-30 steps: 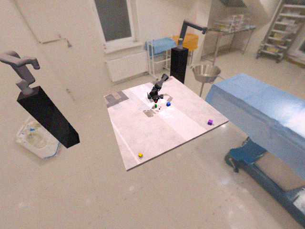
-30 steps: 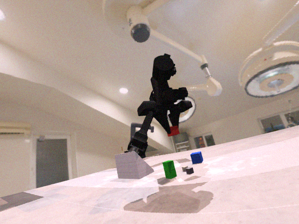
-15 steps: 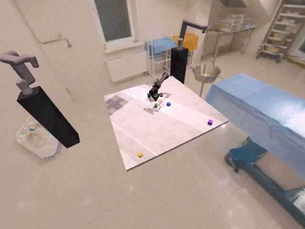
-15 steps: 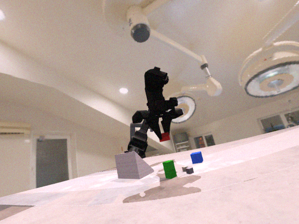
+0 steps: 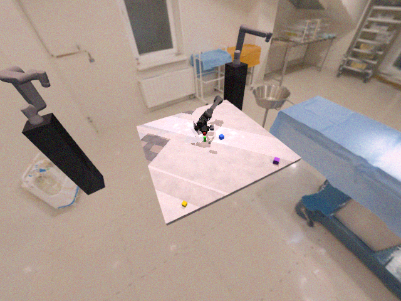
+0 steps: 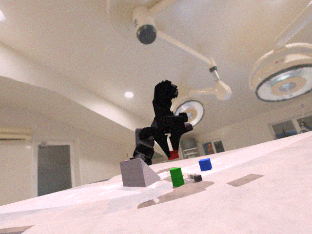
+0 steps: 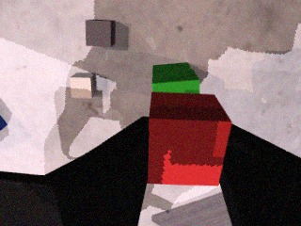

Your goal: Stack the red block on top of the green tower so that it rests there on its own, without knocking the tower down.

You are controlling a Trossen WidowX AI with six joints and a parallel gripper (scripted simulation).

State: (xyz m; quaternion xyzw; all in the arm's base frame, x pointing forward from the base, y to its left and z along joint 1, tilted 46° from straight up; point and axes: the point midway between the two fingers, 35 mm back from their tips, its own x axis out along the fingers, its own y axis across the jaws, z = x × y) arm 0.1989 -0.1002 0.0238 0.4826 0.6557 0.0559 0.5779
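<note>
Now: the dark cube 50 mm ahead of my gripper tip, 20 mm to the left of it and 80 mm below it. From my gripper tip the other things lie so: white cube (30 mm ahead, 60 mm to the left, 80 mm below); red block (10 mm above); blue cube (60 mm ahead, 170 mm to the left, 70 mm below).
</note>
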